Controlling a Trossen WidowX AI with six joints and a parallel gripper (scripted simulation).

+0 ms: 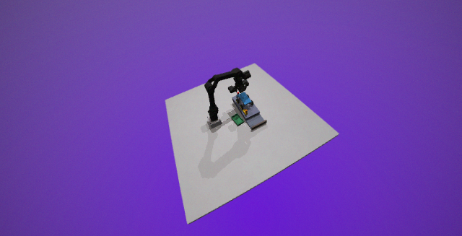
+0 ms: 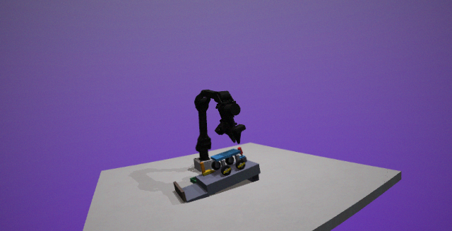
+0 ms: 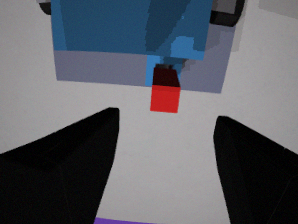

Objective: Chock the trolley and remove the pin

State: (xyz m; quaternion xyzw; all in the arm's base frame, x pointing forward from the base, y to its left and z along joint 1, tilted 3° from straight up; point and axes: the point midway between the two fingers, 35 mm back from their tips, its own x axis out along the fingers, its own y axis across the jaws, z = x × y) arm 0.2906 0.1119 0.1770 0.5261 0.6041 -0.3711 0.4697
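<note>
Now: gripper tip 6 cm above the red-headed stop pin and 2 cm to the right of it. From my gripper tip the other things lie so: blue trolley (8 cm below, 7 cm to the right, 3 cm ahead); yellow chock (17 cm to the right, 11 cm below); brown lip (32 cm to the right, 16 cm below, 7 cm ahead).
</note>
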